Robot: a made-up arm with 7 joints. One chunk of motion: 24 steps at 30 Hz.
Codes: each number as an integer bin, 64 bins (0 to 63) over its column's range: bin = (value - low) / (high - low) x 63, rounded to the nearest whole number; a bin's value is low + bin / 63 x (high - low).
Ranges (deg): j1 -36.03..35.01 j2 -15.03..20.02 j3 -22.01..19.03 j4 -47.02..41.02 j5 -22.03..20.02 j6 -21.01..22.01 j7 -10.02..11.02
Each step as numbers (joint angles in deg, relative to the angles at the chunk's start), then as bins.
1 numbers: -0.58 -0.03 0.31 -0.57 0.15 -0.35 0.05
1 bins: 31 27 34 33 33 30 30
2 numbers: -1.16 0.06 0.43 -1.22 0.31 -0.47 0.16
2 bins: 31 27 34 33 33 30 30
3 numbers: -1.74 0.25 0.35 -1.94 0.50 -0.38 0.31
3 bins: 30 27 34 32 34 30 31
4 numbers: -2.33 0.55 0.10 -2.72 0.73 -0.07 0.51
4 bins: 30 28 34 32 34 31 32
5 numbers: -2.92 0.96 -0.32 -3.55 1.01 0.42 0.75
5 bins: 29 29 33 31 35 31 32
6 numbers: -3.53 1.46 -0.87 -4.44 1.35 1.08 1.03
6 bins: 29 30 32 30 35 32 33
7 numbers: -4.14 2.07 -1.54 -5.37 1.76 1.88 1.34
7 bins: 28 31 31 30 36 34 34
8 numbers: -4.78 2.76 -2.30 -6.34 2.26 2.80 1.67
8 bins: 28 32 30 29 36 35 35
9 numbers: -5.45 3.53 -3.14 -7.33 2.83 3.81 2.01
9 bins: 27 33 29 28 37 36 36
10 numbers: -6.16 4.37 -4.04 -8.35 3.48 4.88 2.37
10 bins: 26 35 28 28 38 38 37
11 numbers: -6.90 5.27 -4.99 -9.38 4.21 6.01 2.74
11 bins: 26 36 26 27 39 40 38
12 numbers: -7.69 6.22 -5.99 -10.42 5.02 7.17 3.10
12 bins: 25 38 25 26 41 41 39
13 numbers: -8.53 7.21 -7.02 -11.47 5.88 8.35 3.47
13 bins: 24 40 23 25 42 43 40
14 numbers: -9.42 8.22 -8.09 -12.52 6.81 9.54 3.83
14 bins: 24 42 21 25 43 45 41
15 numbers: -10.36 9.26 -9.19 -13.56 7.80 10.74 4.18
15 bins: 23 44 20 24 45 46 43
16 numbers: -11.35 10.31 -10.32 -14.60 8.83 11.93 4.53
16 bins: 22 46 18 23 46 48 44
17 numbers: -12.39 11.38 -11.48 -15.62 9.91 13.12 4.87
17 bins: 21 47 16 22 48 50 45
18 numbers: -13.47 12.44 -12.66 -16.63 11.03 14.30 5.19
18 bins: 20 49 14 22 50 52 46
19 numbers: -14.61 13.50 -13.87 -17.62 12.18 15.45 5.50
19 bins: 19 51 12 21 51 53 46
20 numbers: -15.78 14.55 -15.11 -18.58 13.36 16.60 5.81
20 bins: 18 53 11 20 53 55 47
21 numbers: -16.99 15.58 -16.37 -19.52 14.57 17.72 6.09
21 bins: 17 55 9 20 55 57 48
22 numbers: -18.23 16.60 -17.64 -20.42 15.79 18.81 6.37
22 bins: 16 57 7 19 57 58 49
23 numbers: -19.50 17.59 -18.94 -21.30 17.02 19.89 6.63
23 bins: 15 59 5 18 59 60 50
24 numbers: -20.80 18.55 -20.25 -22.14 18.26 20.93 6.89
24 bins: 14 60 3 18 60 61 51
